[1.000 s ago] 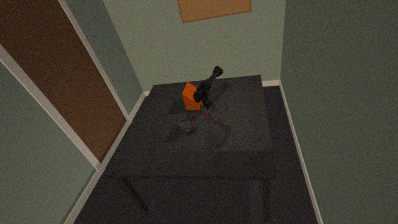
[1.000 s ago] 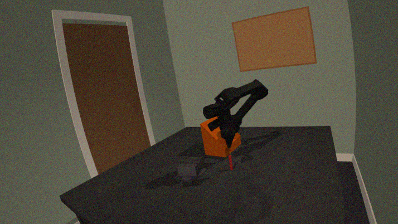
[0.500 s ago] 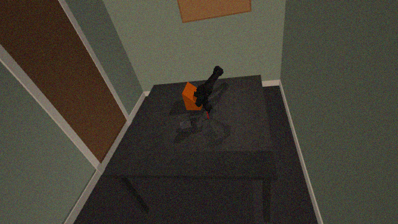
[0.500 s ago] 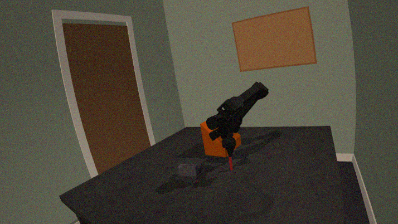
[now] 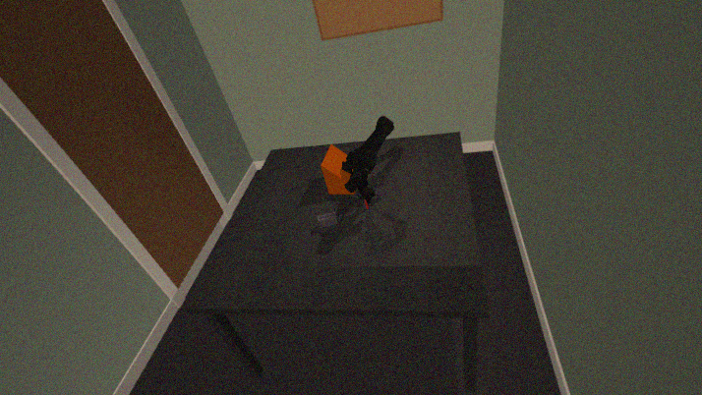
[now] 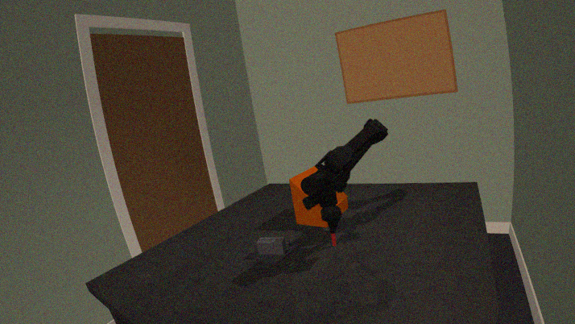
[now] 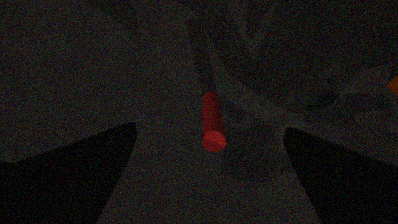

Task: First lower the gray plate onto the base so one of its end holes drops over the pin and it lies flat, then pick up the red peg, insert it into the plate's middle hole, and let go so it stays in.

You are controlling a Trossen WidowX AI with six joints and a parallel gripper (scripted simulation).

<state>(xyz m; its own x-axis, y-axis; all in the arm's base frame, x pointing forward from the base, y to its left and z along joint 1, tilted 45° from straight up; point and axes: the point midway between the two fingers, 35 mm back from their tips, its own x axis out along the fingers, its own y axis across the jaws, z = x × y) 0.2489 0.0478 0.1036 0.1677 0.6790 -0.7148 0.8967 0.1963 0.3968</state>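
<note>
My gripper tip is 30 mm above the red peg. The rest, counted from my gripper tip: gray plate: 200 mm to the right, 90 mm ahead, 30 mm below; then dark base: 180 mm to the right, 80 mm ahead, 60 mm below.
</note>
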